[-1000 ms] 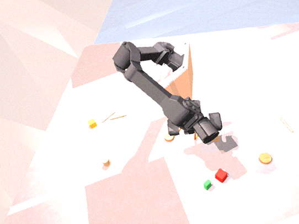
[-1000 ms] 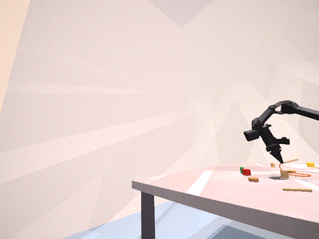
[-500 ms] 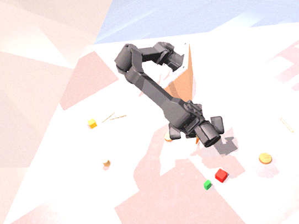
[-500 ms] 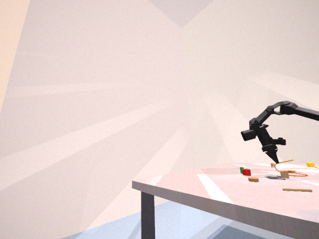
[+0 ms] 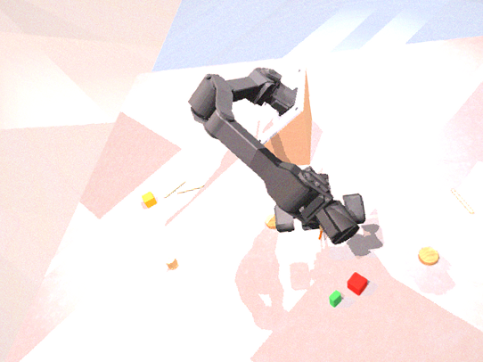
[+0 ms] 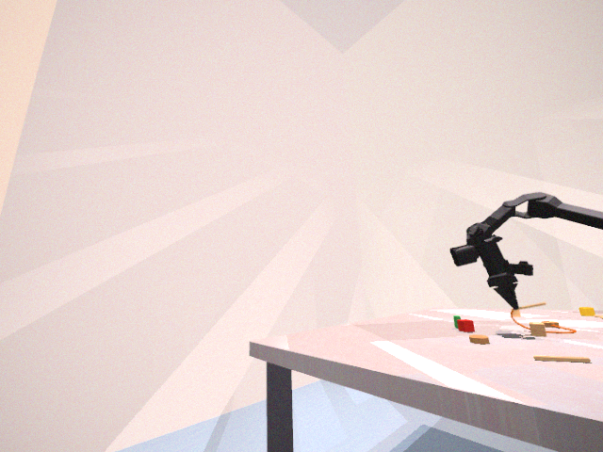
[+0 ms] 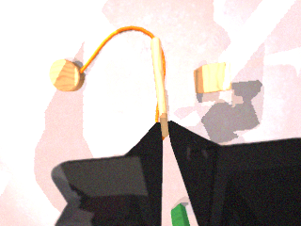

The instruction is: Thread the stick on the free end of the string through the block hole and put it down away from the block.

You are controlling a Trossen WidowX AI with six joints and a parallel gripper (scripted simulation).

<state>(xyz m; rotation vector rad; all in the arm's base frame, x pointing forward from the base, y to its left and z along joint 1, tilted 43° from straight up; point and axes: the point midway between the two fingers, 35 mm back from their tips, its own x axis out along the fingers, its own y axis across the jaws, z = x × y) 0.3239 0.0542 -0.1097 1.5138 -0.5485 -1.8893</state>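
Right now my gripper tip is 110 mm short of the red cube, 90 mm to the right of it and 40 mm above it. The rest, counted from my gripper tip: wooden block: 50 mm behind, 50 mm to the left, 40 mm below; then green block: 150 mm ahead, 50 mm to the left, 40 mm below; then round wooden button: 40 mm behind, 130 mm to the right, 50 mm below.
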